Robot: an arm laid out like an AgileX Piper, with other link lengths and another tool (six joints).
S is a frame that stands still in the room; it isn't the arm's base.
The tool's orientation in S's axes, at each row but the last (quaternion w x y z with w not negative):
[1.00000, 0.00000, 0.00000, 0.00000]
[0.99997, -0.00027, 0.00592, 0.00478]
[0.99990, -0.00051, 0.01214, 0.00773]
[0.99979, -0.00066, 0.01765, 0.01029]
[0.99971, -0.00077, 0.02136, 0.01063]
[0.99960, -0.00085, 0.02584, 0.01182]
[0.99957, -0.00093, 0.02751, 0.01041]
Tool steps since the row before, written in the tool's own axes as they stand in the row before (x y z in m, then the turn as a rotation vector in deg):
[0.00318, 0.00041, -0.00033, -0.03, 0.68, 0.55]
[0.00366, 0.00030, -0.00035, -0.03, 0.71, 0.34]
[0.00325, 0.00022, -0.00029, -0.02, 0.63, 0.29]
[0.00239, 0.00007, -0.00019, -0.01, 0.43, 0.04]
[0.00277, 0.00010, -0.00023, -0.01, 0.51, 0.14]
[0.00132, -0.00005, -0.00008, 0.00, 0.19, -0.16]
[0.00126, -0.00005, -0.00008, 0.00, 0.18, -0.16]
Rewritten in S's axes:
[0.00318, 0.00041, -0.00033, -0.03, 0.68, 0.55]
[0.00365, 0.00033, -0.00039, -0.03, 0.71, 0.34]
[0.00324, 0.00027, -0.00037, -0.02, 0.63, 0.29]
[0.00238, 0.00012, -0.00027, -0.02, 0.43, 0.04]
[0.00275, 0.00016, -0.00035, -0.01, 0.51, 0.14]
[0.00131, -0.00002, -0.00015, -0.01, 0.19, -0.16]
[0.00125, -0.00002, -0.00015, -0.01, 0.18, -0.16]

